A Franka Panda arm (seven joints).
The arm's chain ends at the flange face. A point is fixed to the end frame.
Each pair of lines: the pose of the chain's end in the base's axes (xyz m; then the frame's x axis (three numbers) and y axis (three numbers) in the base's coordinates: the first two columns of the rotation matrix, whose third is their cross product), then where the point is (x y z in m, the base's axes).
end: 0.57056 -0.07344 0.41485 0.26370 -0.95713 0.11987 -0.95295 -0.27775 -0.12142
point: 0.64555 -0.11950 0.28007
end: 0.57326 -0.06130 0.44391 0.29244 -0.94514 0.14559 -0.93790 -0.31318 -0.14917
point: 0.65446 -0.10687 0.31261
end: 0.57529 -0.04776 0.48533 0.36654 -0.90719 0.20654 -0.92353 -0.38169 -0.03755
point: 0.64853 -0.10105 0.35226
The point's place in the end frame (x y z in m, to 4 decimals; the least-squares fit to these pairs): 0.0477 -0.0423 0.1478
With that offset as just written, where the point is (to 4 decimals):
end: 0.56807 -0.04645 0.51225 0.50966 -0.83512 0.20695 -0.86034 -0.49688 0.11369
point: 0.6299 -0.1001 0.3737
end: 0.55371 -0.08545 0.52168 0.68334 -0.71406 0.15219 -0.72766 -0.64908 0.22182
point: 0.6083 -0.1308 0.3772
